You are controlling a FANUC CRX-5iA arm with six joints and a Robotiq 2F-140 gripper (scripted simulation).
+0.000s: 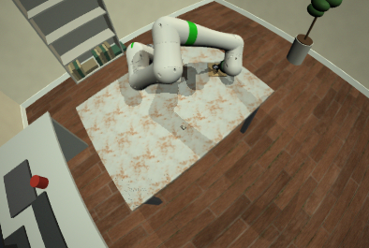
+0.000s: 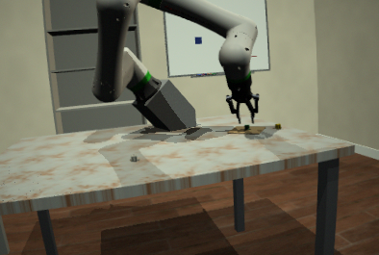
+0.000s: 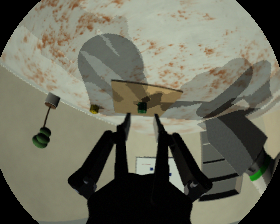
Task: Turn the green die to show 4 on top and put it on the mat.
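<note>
Right now the green die is 20 mm behind my hand, 20 mm to the left of it and 50 mm below it. The rest, counted from my hand: tan mat 20 mm behind, 20 mm to the left, 60 mm below; grey die 130 mm ahead, 520 mm to the right, 50 mm below; yellow die 50 mm ahead, 140 mm to the left, 50 mm below.
</note>
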